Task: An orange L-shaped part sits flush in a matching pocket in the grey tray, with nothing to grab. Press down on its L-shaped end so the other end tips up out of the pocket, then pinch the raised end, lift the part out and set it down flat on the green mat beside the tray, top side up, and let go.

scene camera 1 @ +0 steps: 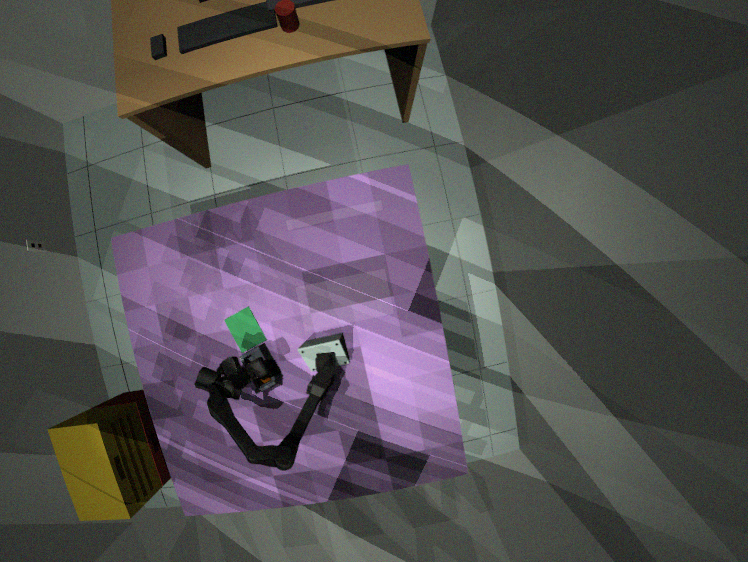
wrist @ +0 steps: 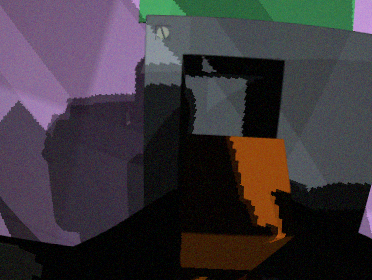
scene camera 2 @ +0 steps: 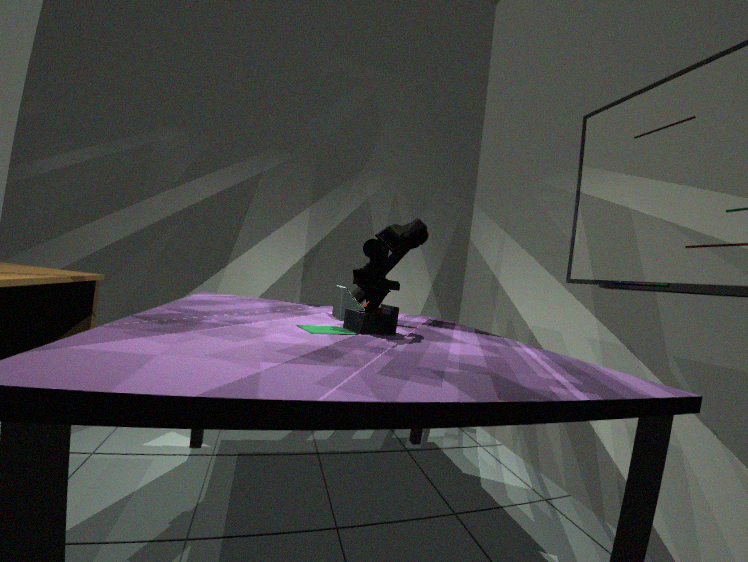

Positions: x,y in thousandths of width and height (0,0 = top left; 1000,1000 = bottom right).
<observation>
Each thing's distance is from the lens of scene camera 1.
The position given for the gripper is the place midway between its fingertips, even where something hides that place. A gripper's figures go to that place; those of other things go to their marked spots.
gripper (scene camera 1: 338,656): 1.19 m
green mat (scene camera 1: 326,581): 1.24 m
</observation>
